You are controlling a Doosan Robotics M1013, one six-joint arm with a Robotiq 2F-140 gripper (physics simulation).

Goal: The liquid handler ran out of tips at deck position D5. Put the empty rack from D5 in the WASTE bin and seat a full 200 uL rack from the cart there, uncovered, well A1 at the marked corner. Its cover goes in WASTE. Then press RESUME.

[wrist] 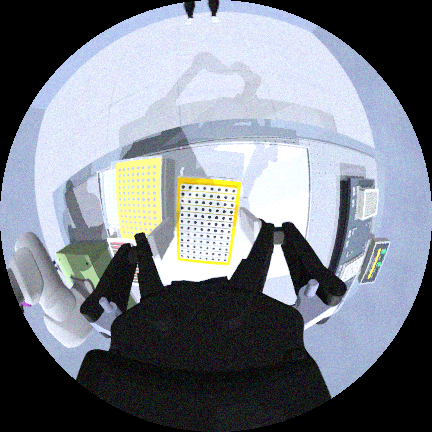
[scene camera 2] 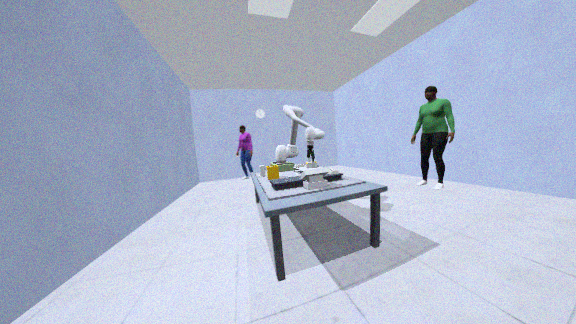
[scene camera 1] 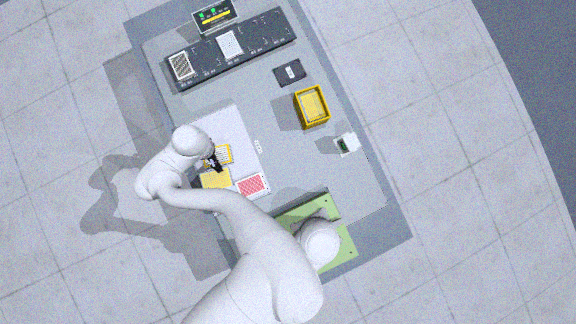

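Pixels of known places: gripper, fingertip midpoint: (wrist: 205,221) (scene camera 2: 311,163) (scene camera 1: 216,156); arm's base, origin of the base link: (scene camera 2: 281,163).
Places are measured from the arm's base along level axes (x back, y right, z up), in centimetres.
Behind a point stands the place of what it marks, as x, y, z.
Observation:
My gripper (scene camera 1: 214,163) @(-51.8, -23.2, 0.9) (scene camera 2: 311,159) @(-51.8, -23.2, 0.9) (wrist: 205,221) @(-51.8, -23.2, 0.9) is open and empty, pointing down over the cart's white top (scene camera 1: 225,122) @(-64.7, -13.1, -3.9) (wrist: 285,180) @(-66.8, -26.9, -3.9). In the wrist view its fingers stand to either side of a yellow-edged rack (scene camera 1: 225,153) @(-50.7, -19.0, 2.6) (wrist: 207,220) @(-52.3, -23.8, 2.6) with a white top and rows of dark dots; their exact height is hard to tell. A yellow-topped rack (scene camera 1: 216,178) @(-42.8, -27.5, 3.0) (wrist: 140,197) @(-43.9, -28.6, 3.0) stands beside it. The yellow WASTE bin (scene camera 1: 326,108) @(-47.7, 30.4, 3.1) (scene camera 2: 272,172) @(-59.8, 27.6, -2.3) holds a yellow-topped rack (scene camera 1: 312,105) @(-52.0, 25.6, 1.8). On the dark deck (scene camera 1: 255,37) @(-96.2, 18.7, -4.3) (wrist: 345,230) @(-88.6, -11.8, -4.8), the right end position (scene camera 1: 274,22) @(-99.1, 30.8, -4.4) shows no rack.
A dark-striped rack (scene camera 1: 181,65) @(-99.0, -19.4, -1.9) (wrist: 369,204) @(-97.8, -18.9, -1.5) and a white rack (scene camera 1: 229,45) @(-97.6, 5.4, -2.9) (wrist: 351,267) @(-97.1, 4.0, -3.0) stand on the deck, with a screen (scene camera 1: 215,16) @(-111.5, 5.6, 2.2) (wrist: 376,260) @(-112.2, 4.3, 2.2) behind. Also present are a red rack (scene camera 1: 251,185) @(-32.9, -15.7, -1.6), a dark flat box (scene camera 1: 289,72) @(-74.1, 26.2, -9.2), a small white device (scene camera 1: 350,143) @(-28.7, 32.4, 3.2) and the green arm base (scene camera 1: 347,245) @(11.6, 9.9, 1.2).

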